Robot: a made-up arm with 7 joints.
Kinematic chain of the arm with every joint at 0, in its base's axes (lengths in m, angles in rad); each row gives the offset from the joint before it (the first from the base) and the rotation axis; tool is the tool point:
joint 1: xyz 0 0 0.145 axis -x
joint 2: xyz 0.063 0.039 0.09 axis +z
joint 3: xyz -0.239 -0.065 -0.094 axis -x
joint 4: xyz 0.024 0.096 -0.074 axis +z
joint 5: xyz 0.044 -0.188 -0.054 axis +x
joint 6: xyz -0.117 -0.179 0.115 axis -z
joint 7: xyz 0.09 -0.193 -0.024 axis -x
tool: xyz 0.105 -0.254 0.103
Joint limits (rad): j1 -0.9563..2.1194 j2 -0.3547..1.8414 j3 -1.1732..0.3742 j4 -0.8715..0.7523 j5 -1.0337..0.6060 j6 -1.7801..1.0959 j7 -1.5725..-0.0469
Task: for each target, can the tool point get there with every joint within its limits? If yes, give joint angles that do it. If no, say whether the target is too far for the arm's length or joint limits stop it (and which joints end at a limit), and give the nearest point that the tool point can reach.
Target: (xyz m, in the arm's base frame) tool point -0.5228 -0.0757 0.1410
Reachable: no: joint limits stop it (at a limit: joint 2, joint 4, joint 5, joint 7) | nearest point -0.6010 -0.2342 0.1326 | short by 0.177 m
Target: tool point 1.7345 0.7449 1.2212
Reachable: no: too far | nearest point 0.8557 0.3201 0.7462 | short by 1.086 m
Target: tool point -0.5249 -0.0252 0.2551
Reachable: no: joint limits stop it (at a limit: joint 2, joint 4, joint 5, joint 7) | nearest point -0.5787 -0.0546 0.3834 | short by 0.142 m
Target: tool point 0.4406 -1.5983 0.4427
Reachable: no: too far | nearest point 0.3087 -1.0261 0.3361 | short by 0.597 m
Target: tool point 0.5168 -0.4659 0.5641
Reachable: yes | joints 1.7052 1.0142 -0.6675 -0.0583 0.1361 -0.1063 -0.2199
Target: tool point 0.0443 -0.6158 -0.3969
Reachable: yes | joints -0.2593 0.6144 -0.6726 -0.3827 -0.3809 0.1529 -0.9150
